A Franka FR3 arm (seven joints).
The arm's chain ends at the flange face. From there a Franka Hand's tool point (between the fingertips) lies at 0.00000 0.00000 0.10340 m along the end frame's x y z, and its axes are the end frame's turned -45 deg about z.
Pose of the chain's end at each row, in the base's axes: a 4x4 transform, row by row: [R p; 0 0 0 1], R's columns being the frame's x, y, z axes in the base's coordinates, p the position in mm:
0.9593 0.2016 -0.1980 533.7; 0.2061 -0.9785 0.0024 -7.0; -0.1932 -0.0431 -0.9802 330.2; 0 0 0 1
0.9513 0.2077 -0.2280 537.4; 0.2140 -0.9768 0.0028 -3.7; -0.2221 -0.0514 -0.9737 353.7; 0 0 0 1
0.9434 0.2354 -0.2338 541.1; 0.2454 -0.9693 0.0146 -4.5; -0.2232 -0.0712 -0.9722 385.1; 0 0 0 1
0.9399 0.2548 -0.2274 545.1; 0.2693 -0.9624 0.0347 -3.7; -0.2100 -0.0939 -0.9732 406.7; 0 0 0 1
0.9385 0.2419 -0.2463 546.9; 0.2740 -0.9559 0.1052 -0.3; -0.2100 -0.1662 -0.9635 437.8; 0 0 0 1
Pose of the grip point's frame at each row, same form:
0.5358 0.8209 -0.1980 513.2; 0.8376 -0.5462 0.0024 -6.8; -0.1061 -0.1671 -0.9802 228.8; 0 0 0 1
0.5258 0.8195 -0.2280 513.8; 0.8420 -0.5394 0.0028 -3.4; -0.1207 -0.1934 -0.9737 253.0; 0 0 0 1
0.5006 0.8335 -0.2338 516.9; 0.8589 -0.5119 0.0146 -3.0; -0.1075 -0.2082 -0.9722 284.6; 0 0 0 1
0.4844 0.8448 -0.2274 521.6; 0.8709 -0.4901 0.0347 -0.1; -0.0821 -0.2149 -0.9732 306.1; 0 0 0 1
0.4926 0.8347 -0.2463 521.4; 0.8697 -0.4822 0.1052 10.6; -0.0310 -0.2660 -0.9635 338.2; 0 0 0 1

